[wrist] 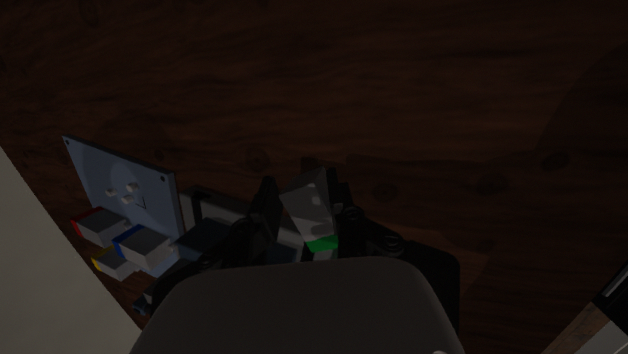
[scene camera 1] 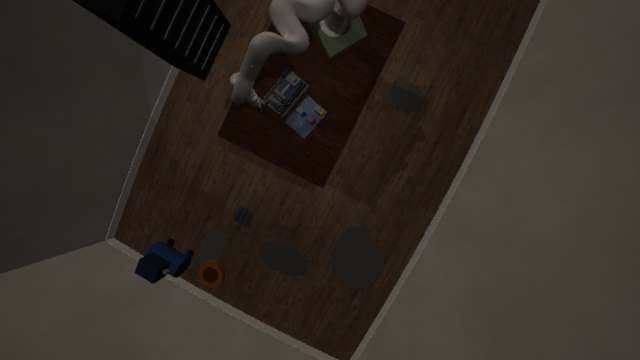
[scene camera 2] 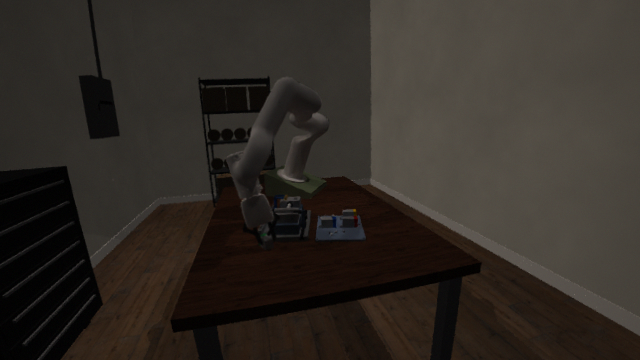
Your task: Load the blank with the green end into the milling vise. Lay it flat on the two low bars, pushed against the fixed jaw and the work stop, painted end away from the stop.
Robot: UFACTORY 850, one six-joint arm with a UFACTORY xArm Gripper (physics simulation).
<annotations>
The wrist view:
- green-ended blank: 306,199
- yellow-ended blank: 107,260
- blue tray: 99,168
</annotations>
